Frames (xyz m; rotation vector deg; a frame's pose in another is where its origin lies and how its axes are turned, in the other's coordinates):
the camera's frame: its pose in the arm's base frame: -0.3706 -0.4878 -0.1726 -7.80 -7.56 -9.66
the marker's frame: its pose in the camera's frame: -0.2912 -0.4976 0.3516 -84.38 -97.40 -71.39
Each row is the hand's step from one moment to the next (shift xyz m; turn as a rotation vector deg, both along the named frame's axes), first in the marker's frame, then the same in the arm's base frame.
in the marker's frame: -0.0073 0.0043 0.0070 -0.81 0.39 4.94
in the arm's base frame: 0.0083 0.0006 -0.0072 2.33 3.39 -2.88
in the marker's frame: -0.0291 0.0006 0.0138 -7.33 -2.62 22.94
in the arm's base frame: 0.0130 -0.0063 -0.0288 7.75 14.28 -17.97
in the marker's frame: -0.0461 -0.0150 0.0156 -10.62 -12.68 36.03
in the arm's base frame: 0.0041 -0.0126 -0.0492 4.25 24.21 -31.10
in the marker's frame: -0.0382 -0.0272 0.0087 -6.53 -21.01 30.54
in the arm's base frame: -0.0114 -0.0116 -0.0448 -6.24 23.48 -28.75
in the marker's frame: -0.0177 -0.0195 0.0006 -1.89 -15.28 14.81
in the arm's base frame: -0.0127 -0.0071 -0.0220 -7.93 12.88 -15.08
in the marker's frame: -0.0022 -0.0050 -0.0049 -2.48 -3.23 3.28
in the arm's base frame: -0.0057 -0.0045 -0.0014 -1.08 1.62 -4.85
